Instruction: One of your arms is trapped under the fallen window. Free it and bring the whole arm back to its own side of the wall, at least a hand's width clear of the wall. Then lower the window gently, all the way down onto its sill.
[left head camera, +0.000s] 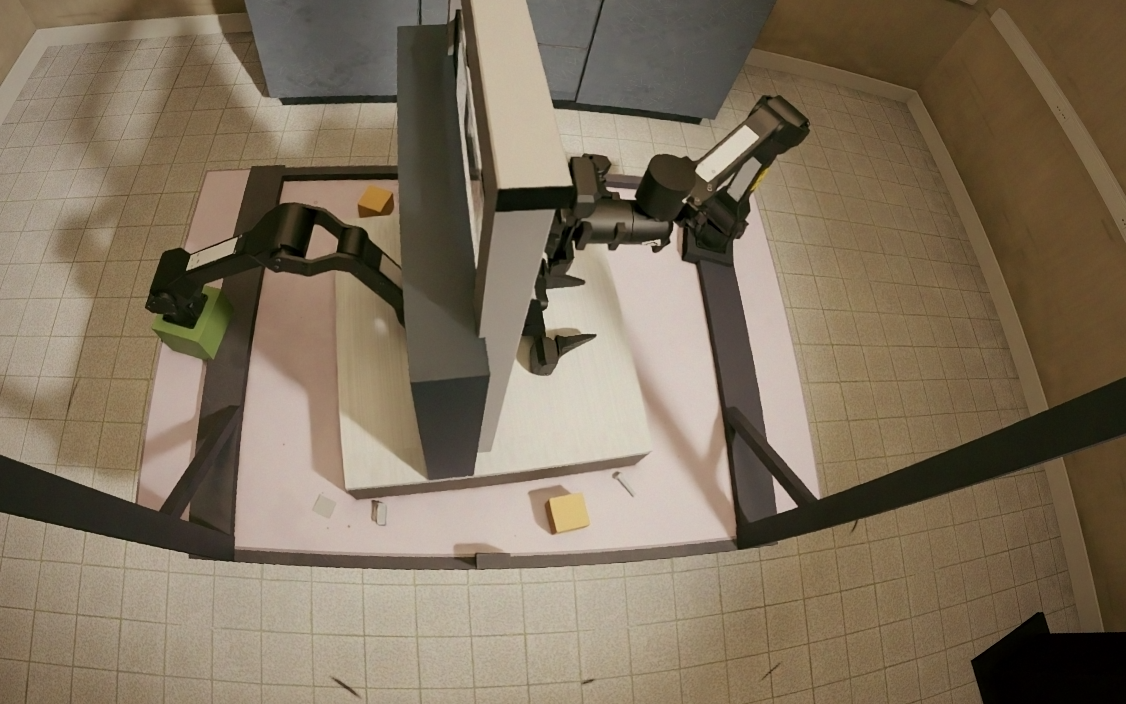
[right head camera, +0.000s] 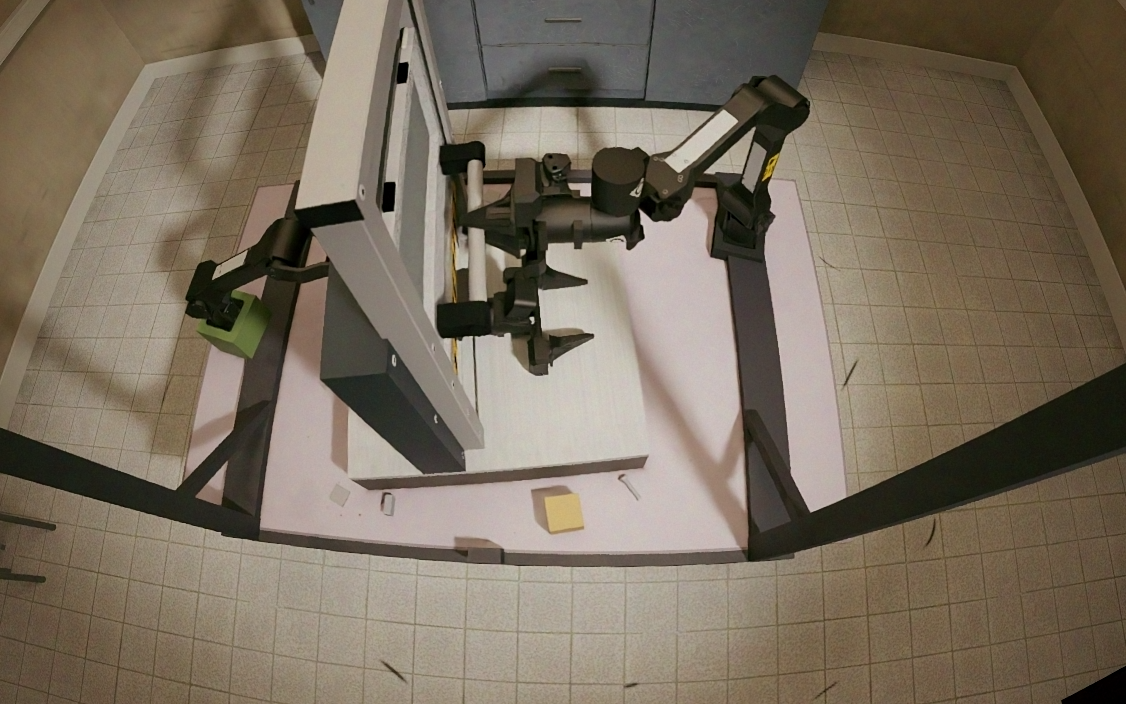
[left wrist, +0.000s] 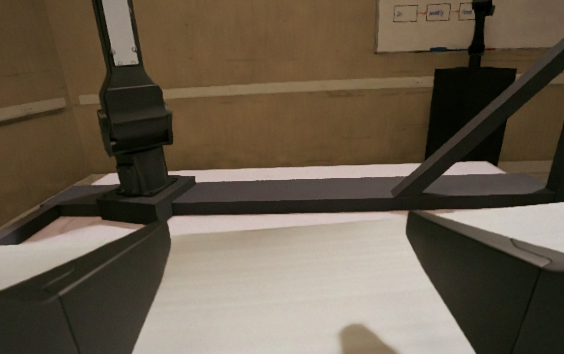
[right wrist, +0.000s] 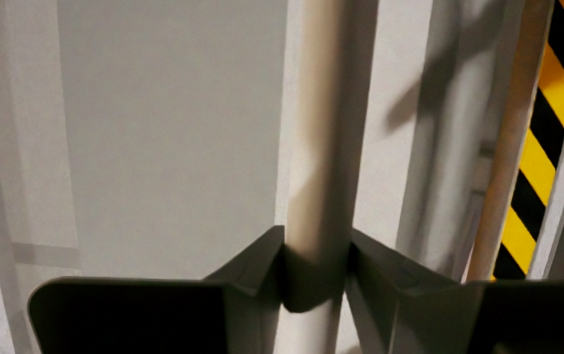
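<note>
The window's grey pane sits in the pale wall frame. Its pale handle bar stands off the right side. A yellow-and-black strip marks its lower edge. My right gripper is shut on the handle bar; the wall hides its fingertips in the left head view. My left arm passes through the opening from the left. My left gripper is open and empty right of the wall. The sill contact is hidden.
The wall stands on a pale board. A green block is at the left arm's base. A yellow block lies in front, and an orange block lies back left.
</note>
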